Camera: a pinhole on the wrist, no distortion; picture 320 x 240 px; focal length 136.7 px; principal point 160.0 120.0 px. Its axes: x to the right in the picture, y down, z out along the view. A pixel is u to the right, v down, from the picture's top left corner.
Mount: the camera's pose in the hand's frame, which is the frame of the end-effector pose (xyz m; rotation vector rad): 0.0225 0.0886 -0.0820 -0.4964 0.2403 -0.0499
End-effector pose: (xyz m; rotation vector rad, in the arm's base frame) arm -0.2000 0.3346 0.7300 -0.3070 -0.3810 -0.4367
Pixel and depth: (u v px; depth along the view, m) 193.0 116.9 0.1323
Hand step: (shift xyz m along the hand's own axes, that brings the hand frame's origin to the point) 0.0853 0.1442 0.0252
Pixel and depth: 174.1 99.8 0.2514
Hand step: 0.1085 0.1703 0.1443
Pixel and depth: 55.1 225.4 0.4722
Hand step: -0.2197 0.6666 0.2248
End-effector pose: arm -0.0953 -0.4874 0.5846 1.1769 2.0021 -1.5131
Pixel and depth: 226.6 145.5 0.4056
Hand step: 0.3110 0.3231 0.1847
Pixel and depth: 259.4 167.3 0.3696
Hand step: 0.3708 0.3447 0.1137
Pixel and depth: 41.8 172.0 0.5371
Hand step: -0.3014 0.5672 0.3784
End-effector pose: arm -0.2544 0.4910 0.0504 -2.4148 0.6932 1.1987
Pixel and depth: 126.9 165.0 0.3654
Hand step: 0.0231 0.3738 0.1910
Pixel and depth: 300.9 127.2 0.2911
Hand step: 0.3835 0.2059 0.0938
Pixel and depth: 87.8 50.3 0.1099
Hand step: -0.0068 0.0967 0.0509
